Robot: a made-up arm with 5 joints.
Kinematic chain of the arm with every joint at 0, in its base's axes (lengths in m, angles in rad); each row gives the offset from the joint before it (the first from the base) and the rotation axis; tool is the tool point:
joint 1: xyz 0 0 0.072 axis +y
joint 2: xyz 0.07 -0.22 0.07 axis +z
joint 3: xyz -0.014 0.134 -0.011 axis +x
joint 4: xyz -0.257 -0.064 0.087 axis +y
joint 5: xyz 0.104 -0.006 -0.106 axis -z
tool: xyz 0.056 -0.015 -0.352
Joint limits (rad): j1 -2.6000..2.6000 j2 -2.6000..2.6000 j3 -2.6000..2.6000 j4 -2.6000..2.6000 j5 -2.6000..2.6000
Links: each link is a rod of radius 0.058 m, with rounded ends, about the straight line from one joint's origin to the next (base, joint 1, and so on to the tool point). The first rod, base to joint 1, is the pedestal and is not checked.
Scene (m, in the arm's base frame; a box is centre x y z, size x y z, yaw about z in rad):
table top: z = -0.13
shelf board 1: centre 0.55 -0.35 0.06 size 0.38 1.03 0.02 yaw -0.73
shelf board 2: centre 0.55 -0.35 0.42 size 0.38 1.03 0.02 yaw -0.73
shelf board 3: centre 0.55 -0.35 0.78 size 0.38 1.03 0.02 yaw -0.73
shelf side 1: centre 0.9 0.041 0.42 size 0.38 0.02 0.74 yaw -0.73
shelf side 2: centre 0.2 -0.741 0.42 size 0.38 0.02 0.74 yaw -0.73
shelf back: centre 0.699 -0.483 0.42 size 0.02 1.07 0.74 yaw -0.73
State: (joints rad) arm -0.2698 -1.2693 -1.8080 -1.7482 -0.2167
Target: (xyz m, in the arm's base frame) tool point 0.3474 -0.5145 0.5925
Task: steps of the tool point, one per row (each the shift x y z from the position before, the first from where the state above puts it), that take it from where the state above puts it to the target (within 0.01 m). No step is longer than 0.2 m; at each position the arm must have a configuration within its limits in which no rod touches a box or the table.
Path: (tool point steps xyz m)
1: -0.0501 0.0690 0.0004
2: -0.0596 0.0521 -0.0003
3: -0.0644 0.0348 -0.0001
4: -0.0222 -0.0596 0.1217
5: -0.0832 -0.0779 0.1185
6: -0.1450 -0.0899 0.0795
7: 0.0806 -0.0569 0.0271
8: 0.0846 -0.0739 0.0008
9: 0.0783 -0.0871 -0.0279

